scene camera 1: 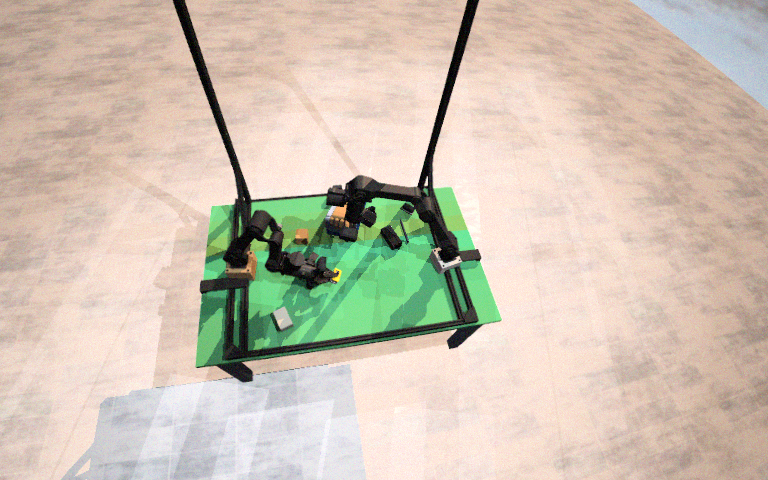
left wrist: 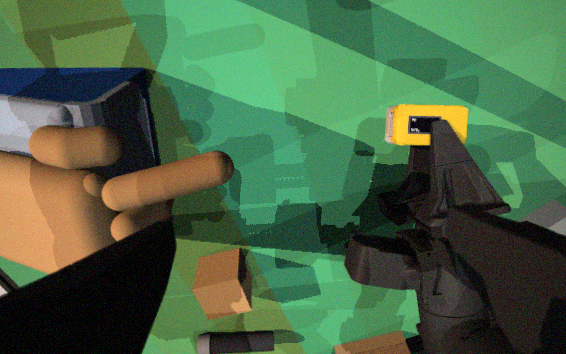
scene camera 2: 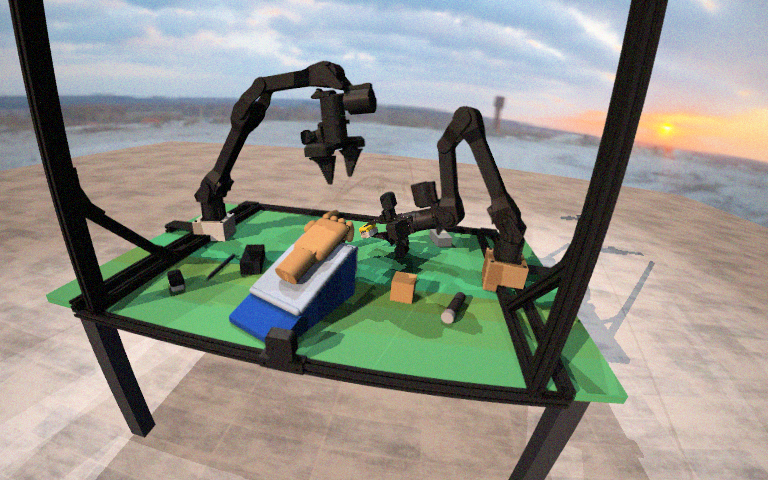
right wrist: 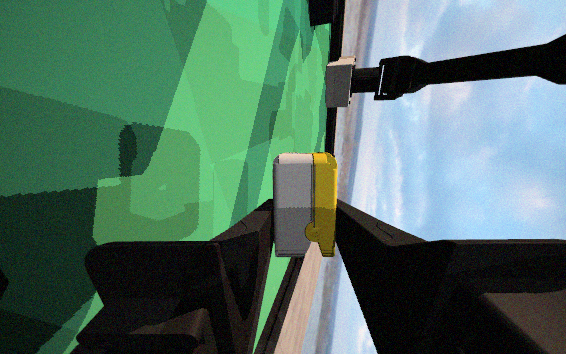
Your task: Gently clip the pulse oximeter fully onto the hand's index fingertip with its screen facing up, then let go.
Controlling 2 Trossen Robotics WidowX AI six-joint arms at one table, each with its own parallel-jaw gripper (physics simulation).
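Where they show: left gripper, fingertip midpoint: [left wrist: 311, 227] [scene camera 2: 340, 180]; right gripper, fingertip midpoint: [scene camera 1: 336, 277] [left wrist: 429, 120] [scene camera 2: 368, 229] [right wrist: 302, 205]; left arm's base at its link origin: [scene camera 1: 447, 255] [scene camera 2: 213, 217] [right wrist: 351, 81]; right arm's base at its link origin: [scene camera 1: 239, 261] [scene camera 2: 506, 257].
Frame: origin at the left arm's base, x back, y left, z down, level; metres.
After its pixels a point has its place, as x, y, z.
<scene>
The yellow and white pulse oximeter [scene camera 1: 337, 275] [scene camera 2: 368, 229] @(-0.489, -0.094, -0.016) [left wrist: 401, 135] @(-0.480, -0.090, -0.020) [right wrist: 295, 200] @(-0.502, -0.081, -0.004) is held level above the table, its dark screen facing up in the left wrist view. My right gripper [right wrist: 302, 205] @(-0.490, -0.063, -0.003) is shut on it, one finger on the yellow side and one on the white. The tan hand [scene camera 2: 325, 242] @(-0.388, -0.345, -0.080) [left wrist: 30, 200] @(-0.358, -0.289, -0.093) rests on a sloped blue and white support [scene camera 2: 334, 294] @(-0.410, -0.383, 0.020) [left wrist: 75, 77] @(-0.314, -0.279, 0.017). Its index finger [left wrist: 170, 180] sticks out toward the oximeter, with a clear gap between them. My left gripper [scene camera 2: 340, 178] @(-0.407, -0.154, -0.168) is open and empty, high above the hand, partly hiding it in scene camera 1.
An orange block [scene camera 1: 301, 236] @(-0.569, -0.309, 0.009) [scene camera 2: 403, 287] @(-0.559, -0.349, 0.019) [left wrist: 220, 285] @(-0.545, -0.313, 0.009) and a dark cylinder [scene camera 2: 454, 308] @(-0.663, -0.407, 0.035) [left wrist: 245, 342] @(-0.670, -0.369, 0.038) lie beside the support. A black box [scene camera 1: 390, 237] @(-0.192, -0.183, 0.023) [scene camera 2: 252, 259] @(-0.193, -0.229, 0.025), a thin pen [scene camera 2: 220, 266] @(-0.103, -0.224, 0.052) and a small dark block [scene camera 2: 176, 281] @(-0.047, -0.343, 0.031) lie on its other side. A grey block [scene camera 1: 282, 318] @(-0.737, 0.019, 0.029) [scene camera 2: 440, 237] @(-0.725, -0.020, 0.029) lies behind the right gripper in scene camera 2.
</scene>
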